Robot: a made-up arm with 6 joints.
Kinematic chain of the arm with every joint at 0, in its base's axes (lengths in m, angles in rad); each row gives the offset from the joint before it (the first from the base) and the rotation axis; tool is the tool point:
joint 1: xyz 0 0 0.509 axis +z
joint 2: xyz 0 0 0 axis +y
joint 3: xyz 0 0 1.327 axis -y
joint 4: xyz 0 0 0 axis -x
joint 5: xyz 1.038 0 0 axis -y
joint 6: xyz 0 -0.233 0 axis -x
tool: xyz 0 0 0
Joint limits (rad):
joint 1: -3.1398..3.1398
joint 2: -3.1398..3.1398
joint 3: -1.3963..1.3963
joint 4: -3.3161..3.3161
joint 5: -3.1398..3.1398
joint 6: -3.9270..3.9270
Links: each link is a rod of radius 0.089 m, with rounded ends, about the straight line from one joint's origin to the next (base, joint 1, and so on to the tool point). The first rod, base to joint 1, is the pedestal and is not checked.
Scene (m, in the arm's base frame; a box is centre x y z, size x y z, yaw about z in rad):
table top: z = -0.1
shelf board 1: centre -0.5 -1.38 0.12 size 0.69 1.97 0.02 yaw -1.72
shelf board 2: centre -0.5 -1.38 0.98 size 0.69 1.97 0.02 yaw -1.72
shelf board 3: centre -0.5 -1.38 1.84 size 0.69 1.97 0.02 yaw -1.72
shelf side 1: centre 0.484 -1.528 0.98 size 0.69 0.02 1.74 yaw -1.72
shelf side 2: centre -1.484 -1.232 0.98 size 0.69 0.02 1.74 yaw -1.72
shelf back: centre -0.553 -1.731 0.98 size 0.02 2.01 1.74 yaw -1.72
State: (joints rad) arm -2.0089 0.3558 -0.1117 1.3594 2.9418 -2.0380
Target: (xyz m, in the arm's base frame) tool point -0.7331 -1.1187 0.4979
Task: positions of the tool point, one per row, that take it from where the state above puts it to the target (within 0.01 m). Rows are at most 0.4 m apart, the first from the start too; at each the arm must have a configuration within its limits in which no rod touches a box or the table.
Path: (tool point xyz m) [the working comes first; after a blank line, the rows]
Joints at the target: -2.1079 0.7586 -0.6164 1.3212 2.9418 -2.0380
Straight joint move there: touches shelf board 2.

1: -0.6577 -1.0261 1.5158
2: -0.5866 -0.7289 1.4886
3: -0.6825 -0.8212 1.1341
4: -0.7099 -0.8141 0.7914
5: -0.6744 -0.7283 0.4979
6: -0.7176 -0.9217 0.4904
7: -0.7331 -1.1187 0.4979

